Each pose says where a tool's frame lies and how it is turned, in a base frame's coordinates. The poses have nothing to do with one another.
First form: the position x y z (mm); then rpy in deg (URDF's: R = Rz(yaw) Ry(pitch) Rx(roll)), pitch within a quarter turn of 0, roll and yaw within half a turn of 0.
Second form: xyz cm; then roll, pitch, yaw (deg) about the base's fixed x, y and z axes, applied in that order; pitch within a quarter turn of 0, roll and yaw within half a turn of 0. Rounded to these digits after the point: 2 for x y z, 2 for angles.
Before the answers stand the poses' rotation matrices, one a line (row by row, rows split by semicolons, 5 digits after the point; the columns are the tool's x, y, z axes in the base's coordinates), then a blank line. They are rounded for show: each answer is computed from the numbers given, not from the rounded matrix.
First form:
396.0, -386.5, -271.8, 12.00, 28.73, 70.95
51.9, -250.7, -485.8, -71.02, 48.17, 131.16
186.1, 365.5, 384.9, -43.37, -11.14, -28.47
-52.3, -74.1, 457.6, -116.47, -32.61, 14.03
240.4, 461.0, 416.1, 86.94, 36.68, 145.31
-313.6, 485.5, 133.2, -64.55, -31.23, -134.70
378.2, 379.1, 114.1, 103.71, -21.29, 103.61
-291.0, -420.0, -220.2, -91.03, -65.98, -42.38
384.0, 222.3, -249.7, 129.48, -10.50, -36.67
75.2, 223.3, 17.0, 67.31, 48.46, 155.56
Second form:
0.28621 -0.89196 0.34999; 0.82887 0.41373 0.37657; -0.48068 0.18232 0.85773
-0.43894 0.21889 -0.87144; 0.50211 -0.74455 -0.43993; -0.74513 -0.63066 0.21691
0.86250 0.46316 0.20389; -0.46772 0.57578 0.67061; 0.19321 -0.67377 0.71324
0.81723 0.57609 0.01603; 0.20421 -0.31548 0.92670; 0.53892 -0.75405 -0.37546
-0.65943 -0.52084 0.54211; 0.45644 0.29559 0.83922; -0.59735 0.80084 0.04281
-0.60147 -0.02386 0.79854; -0.60780 -0.63503 -0.47677; 0.51847 -0.77212 0.36745
-0.21925 0.31336 0.92398; 0.90559 -0.28707 0.31225; 0.36309 0.90521 -0.22083
0.30069 0.66250 0.68606; -0.27437 -0.62885 0.72750; 0.91340 -0.40699 -0.00732
0.78866 -0.49253 -0.36802; -0.58720 -0.42597 -0.68829; 0.18224 0.75892 -0.62516
-0.60372 -0.78828 0.11886; 0.27437 -0.06547 0.95939; -0.74849 0.61182 0.25580

39.60, -38.65, -27.18, 12.00, 28.73, 70.95
5.19, -25.07, -48.58, -71.02, 48.17, 131.16
18.61, 36.55, 38.49, -43.37, -11.14, -28.47
-5.23, -7.41, 45.76, -116.47, -32.61, 14.03
24.04, 46.10, 41.61, 86.94, 36.68, 145.31
-31.36, 48.55, 13.32, -64.55, -31.23, -134.70
37.82, 37.91, 11.41, 103.71, -21.29, 103.61
-29.10, -42.00, -22.02, -91.03, -65.98, -42.38
38.40, 22.23, -24.97, 129.48, -10.50, -36.67
7.52, 22.33, 1.70, 67.31, 48.46, 155.56

